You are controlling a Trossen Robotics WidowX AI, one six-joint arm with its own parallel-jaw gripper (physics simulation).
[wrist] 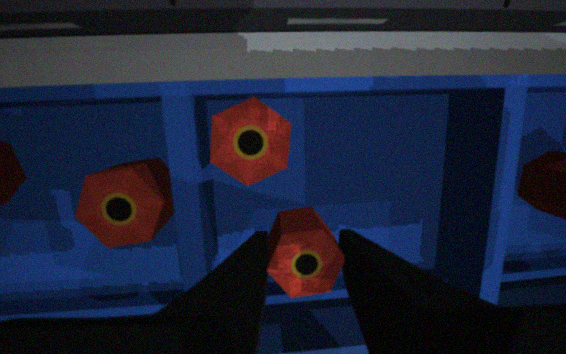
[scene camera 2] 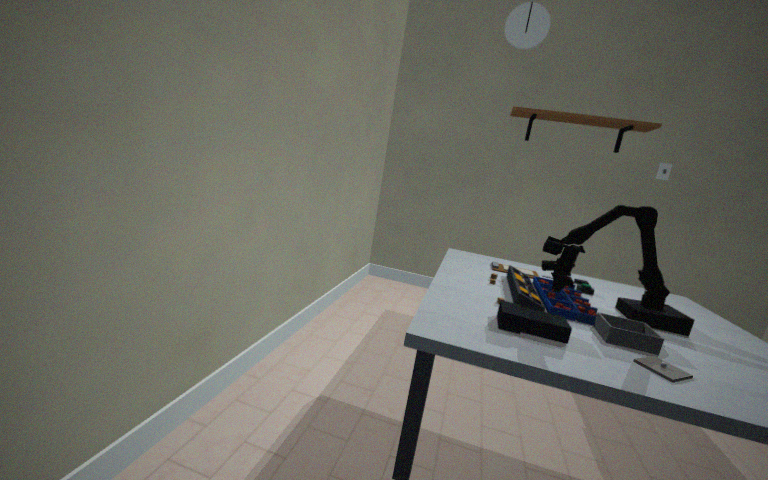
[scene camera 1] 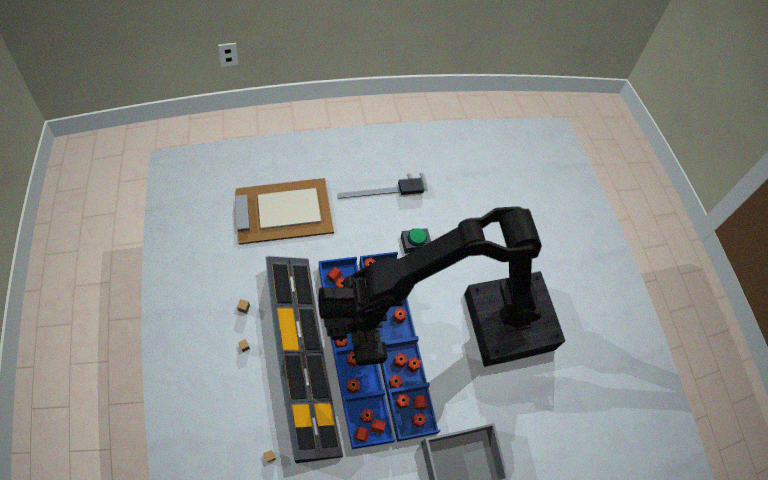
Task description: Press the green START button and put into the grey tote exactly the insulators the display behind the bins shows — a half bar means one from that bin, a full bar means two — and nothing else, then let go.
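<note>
My gripper point(wrist: 303, 241) point(scene camera 2: 560, 287) is shut on a red hexagonal insulator point(wrist: 305, 270), low in a bin of the column beside the display; in scene camera 1 the arm hides the fingertips. Another insulator point(wrist: 250, 165) lies in that bin, apart from the fingers. The blue bins point(scene camera 1: 362, 400) point(scene camera 2: 586, 315) stand in two columns and hold red insulators. The display point(scene camera 1: 287, 261) shows a full yellow bar point(scene camera 1: 287, 329) in the second panel's left slot and two half bars point(scene camera 1: 301, 415) point(scene camera 1: 323, 414) in the bottom panel. The green button point(scene camera 1: 417, 236) and grey tote point(scene camera 1: 464, 452) point(scene camera 2: 631, 341) are visible.
A clipboard point(scene camera 1: 288, 208) and a caliper point(scene camera 1: 411, 186) lie beyond the bins. Small wooden cubes point(scene camera 1: 242, 305) point(scene camera 1: 244, 345) point(scene camera 1: 269, 455) lie left of the display. A black box point(scene camera 2: 532, 322) and a flat plate with a knob point(scene camera 2: 675, 372) lie near the table edge.
</note>
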